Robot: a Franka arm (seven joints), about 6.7 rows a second.
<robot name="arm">
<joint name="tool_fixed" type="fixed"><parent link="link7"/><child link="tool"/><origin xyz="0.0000 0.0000 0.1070" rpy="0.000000 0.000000 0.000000"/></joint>
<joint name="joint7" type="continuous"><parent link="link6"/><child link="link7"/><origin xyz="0.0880 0.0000 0.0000" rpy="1.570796 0.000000 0.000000"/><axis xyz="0 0 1"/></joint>
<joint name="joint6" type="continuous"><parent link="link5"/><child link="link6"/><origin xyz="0.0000 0.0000 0.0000" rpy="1.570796 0.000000 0.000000"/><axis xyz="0 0 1"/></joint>
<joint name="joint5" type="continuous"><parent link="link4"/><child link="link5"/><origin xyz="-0.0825 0.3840 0.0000" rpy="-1.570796 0.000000 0.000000"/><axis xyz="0 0 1"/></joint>
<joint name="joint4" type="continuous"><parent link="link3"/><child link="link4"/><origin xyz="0.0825 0.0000 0.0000" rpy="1.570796 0.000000 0.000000"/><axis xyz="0 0 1"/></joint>
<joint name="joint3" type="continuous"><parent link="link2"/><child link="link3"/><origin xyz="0.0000 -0.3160 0.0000" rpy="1.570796 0.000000 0.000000"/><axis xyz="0 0 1"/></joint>
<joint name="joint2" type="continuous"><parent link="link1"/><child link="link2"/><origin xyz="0.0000 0.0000 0.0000" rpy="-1.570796 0.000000 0.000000"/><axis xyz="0 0 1"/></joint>
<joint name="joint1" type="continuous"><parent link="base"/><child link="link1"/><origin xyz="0.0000 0.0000 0.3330" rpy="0.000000 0.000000 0.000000"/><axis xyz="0 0 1"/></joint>
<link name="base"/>
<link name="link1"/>
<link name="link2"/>
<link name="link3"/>
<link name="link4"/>
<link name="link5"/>
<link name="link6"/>
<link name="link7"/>
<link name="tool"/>
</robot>
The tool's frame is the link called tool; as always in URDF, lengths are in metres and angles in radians. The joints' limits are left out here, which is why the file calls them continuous.
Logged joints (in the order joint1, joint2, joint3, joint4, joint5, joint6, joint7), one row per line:
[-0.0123 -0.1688 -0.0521 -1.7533 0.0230 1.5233 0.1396]
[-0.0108 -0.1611 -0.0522 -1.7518 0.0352 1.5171 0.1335]
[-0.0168 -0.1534 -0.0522 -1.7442 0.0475 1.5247 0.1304]
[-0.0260 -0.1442 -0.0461 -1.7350 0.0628 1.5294 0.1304]
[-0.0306 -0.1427 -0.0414 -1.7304 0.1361 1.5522 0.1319]
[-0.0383 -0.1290 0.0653 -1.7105 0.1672 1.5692 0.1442]
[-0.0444 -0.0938 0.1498 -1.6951 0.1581 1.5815 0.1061]
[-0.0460 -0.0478 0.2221 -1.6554 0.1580 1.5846 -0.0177]
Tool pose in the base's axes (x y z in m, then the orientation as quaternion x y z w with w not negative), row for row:
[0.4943 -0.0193 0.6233 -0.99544 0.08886 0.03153 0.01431]
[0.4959 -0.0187 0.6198 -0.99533 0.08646 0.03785 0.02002]
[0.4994 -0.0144 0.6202 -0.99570 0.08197 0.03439 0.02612]
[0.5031 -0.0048 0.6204 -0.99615 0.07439 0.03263 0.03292]
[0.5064 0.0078 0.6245 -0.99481 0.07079 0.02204 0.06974]
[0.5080 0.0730 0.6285 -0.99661 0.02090 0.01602 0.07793]
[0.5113 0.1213 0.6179 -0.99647 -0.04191 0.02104 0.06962]
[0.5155 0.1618 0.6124 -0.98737 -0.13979 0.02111 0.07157]
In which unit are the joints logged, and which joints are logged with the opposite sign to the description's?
The joints are logged in radians. Opposite sign: joint1.
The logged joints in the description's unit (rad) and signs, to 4 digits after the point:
[0.0123 -0.1688 -0.0521 -1.7533 0.0230 1.5233 0.1396]
[0.0108 -0.1611 -0.0522 -1.7518 0.0352 1.5171 0.1335]
[0.0168 -0.1534 -0.0522 -1.7442 0.0475 1.5247 0.1304]
[0.0260 -0.1442 -0.0461 -1.7350 0.0628 1.5294 0.1304]
[0.0306 -0.1427 -0.0414 -1.7304 0.1361 1.5522 0.1319]
[0.0383 -0.1290 0.0653 -1.7105 0.1672 1.5692 0.1442]
[0.0444 -0.0938 0.1498 -1.6951 0.1581 1.5815 0.1061]
[0.0460 -0.0478 0.2221 -1.6554 0.1580 1.5846 -0.0177]

